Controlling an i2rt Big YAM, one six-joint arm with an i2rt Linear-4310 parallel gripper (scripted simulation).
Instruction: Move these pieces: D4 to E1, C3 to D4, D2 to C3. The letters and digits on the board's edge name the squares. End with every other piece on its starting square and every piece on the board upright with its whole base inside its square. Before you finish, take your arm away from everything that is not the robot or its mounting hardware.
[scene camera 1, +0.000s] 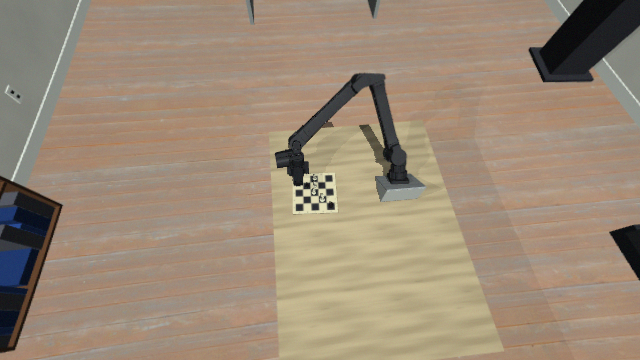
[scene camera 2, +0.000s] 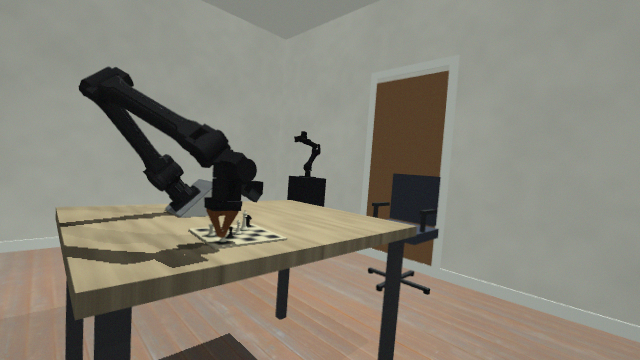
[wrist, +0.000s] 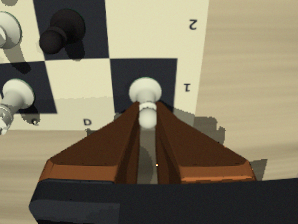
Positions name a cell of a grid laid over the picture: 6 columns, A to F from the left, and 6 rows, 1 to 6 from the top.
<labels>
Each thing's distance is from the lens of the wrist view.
my gripper (wrist: C3): 0.13 m
black pawn (wrist: B1): 0.12 m
</labels>
